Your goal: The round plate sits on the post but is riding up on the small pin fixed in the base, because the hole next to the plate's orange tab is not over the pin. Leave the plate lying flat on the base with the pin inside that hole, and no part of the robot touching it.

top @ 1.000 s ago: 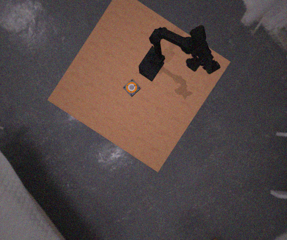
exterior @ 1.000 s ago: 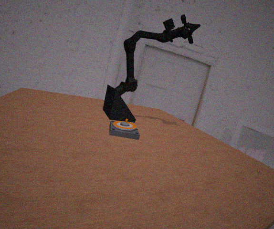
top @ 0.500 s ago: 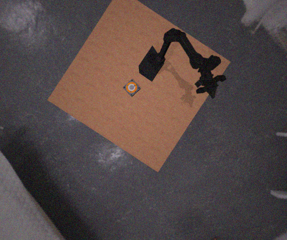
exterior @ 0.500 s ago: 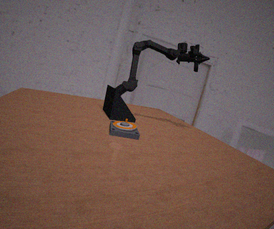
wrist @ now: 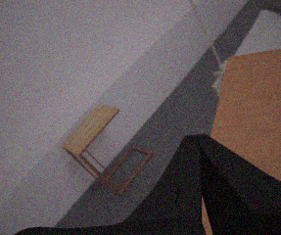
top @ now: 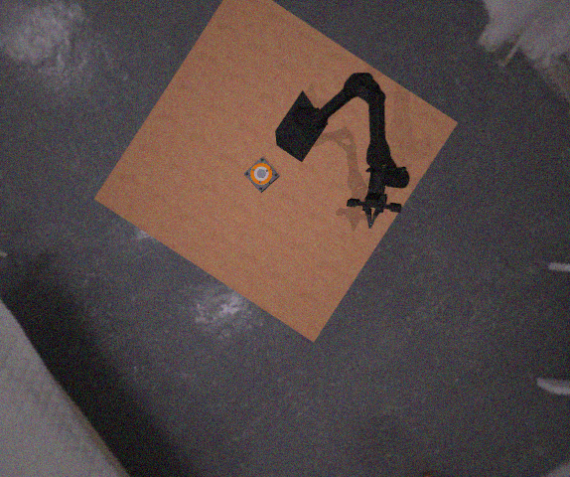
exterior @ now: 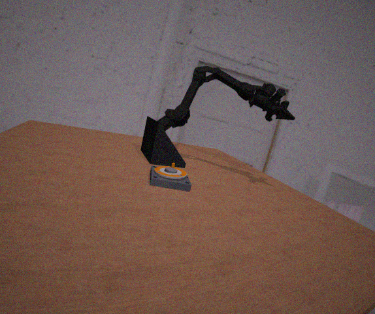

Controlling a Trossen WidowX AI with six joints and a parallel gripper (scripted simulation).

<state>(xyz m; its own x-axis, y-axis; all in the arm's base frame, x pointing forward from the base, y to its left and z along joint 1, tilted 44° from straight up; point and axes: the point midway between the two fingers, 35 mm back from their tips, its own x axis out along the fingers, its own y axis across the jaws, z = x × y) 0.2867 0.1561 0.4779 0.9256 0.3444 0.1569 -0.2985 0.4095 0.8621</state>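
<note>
Right now my gripper tip is 51 cm to the left of the grey base, 30 cm above it and 5 cm past it.
</note>
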